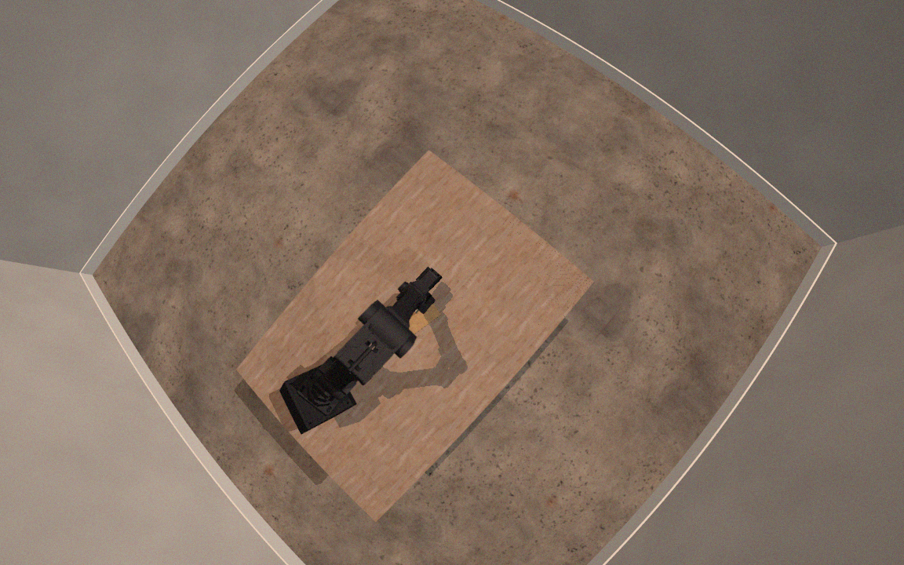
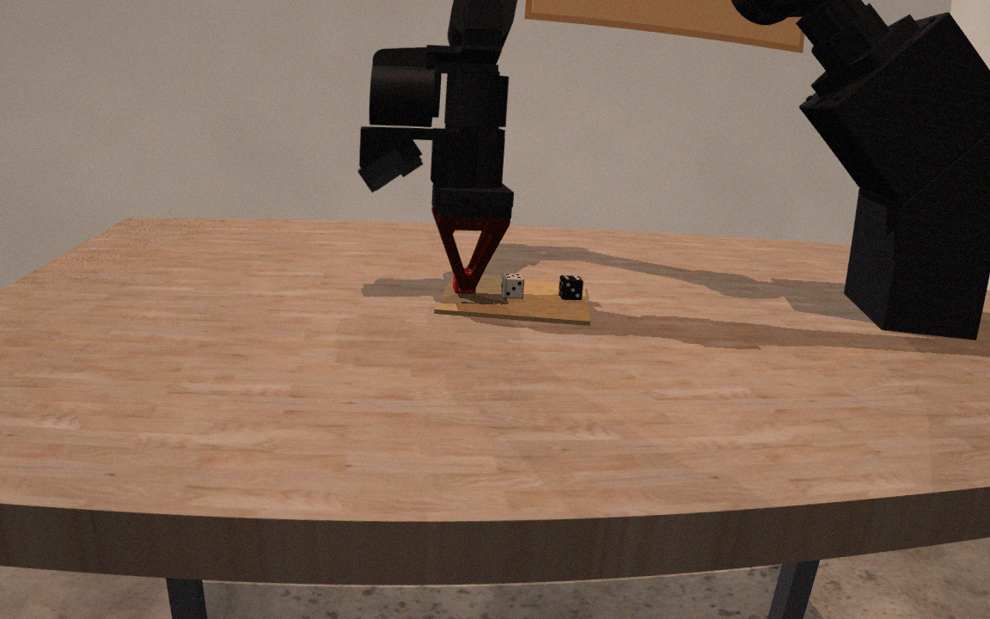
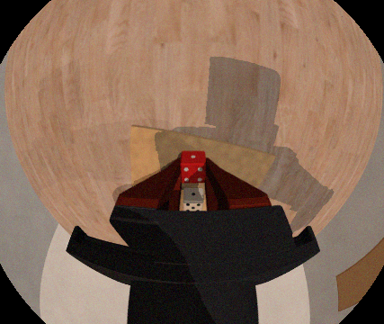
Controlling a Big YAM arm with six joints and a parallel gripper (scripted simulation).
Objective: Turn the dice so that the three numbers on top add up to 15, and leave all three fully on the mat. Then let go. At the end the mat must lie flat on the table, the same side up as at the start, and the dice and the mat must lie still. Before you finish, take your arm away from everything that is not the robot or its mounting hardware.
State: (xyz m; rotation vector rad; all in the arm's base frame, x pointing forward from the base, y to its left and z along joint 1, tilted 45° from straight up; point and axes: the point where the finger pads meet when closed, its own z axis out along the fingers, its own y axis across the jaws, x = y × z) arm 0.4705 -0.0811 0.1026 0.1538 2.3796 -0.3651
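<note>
Right now my hand is right at the red die. From my hand the other things lie so: tan mat (5 cm behind, 1 cm to the left, 2 cm below); then black die (10 cm behind, 3 cm to the left, 1 cm below); then white die (4 cm behind, 1 cm to the left, 1 cm below).
</note>
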